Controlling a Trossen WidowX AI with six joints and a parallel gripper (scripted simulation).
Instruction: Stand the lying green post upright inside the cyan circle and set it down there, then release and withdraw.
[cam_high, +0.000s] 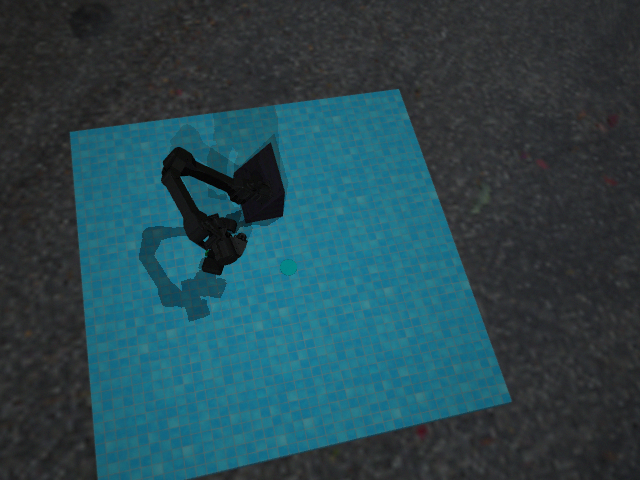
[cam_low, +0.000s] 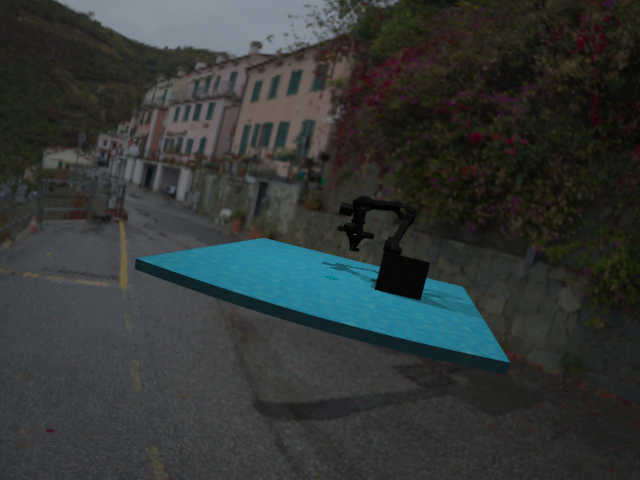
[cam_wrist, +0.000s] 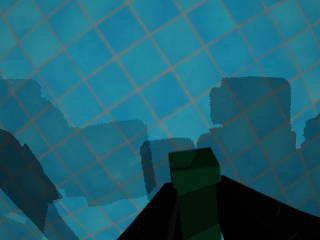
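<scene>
Now: the cyan circle 4 cm ahead of my gripper tip, 22 cm to the left of it and 12 cm below it. The rest, counted from my gripper tip: green post (1 cm behind, 2 cm to the right).
</scene>
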